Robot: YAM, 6 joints.
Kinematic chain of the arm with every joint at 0, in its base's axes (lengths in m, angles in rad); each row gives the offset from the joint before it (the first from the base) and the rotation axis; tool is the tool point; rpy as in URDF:
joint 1: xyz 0 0 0.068 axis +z
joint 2: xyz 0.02 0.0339 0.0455 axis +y
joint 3: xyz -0.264 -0.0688 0 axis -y
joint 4: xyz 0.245 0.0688 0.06 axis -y
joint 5: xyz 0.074 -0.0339 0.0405 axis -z
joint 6: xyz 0.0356 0 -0.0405 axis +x
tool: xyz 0 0 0 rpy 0 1.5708 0
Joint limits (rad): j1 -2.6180..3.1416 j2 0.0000..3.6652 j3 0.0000..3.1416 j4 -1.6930..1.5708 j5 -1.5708..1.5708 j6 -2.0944..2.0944
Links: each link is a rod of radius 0.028 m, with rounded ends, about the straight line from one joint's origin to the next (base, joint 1, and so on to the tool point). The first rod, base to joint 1, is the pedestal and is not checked.
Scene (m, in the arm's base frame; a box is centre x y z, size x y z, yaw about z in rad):
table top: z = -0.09
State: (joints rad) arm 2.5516 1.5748 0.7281 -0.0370 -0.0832 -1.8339
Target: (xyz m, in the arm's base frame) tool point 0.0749 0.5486 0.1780
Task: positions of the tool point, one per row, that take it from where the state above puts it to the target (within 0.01 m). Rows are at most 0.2 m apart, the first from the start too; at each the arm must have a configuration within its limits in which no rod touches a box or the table.
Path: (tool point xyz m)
1: -0.2413 0.2821 0.1685
2: -0.1818 0.4005 0.1794
3: -0.0724 0.4961 0.1824
4: 0.0749 0.5486 0.1780

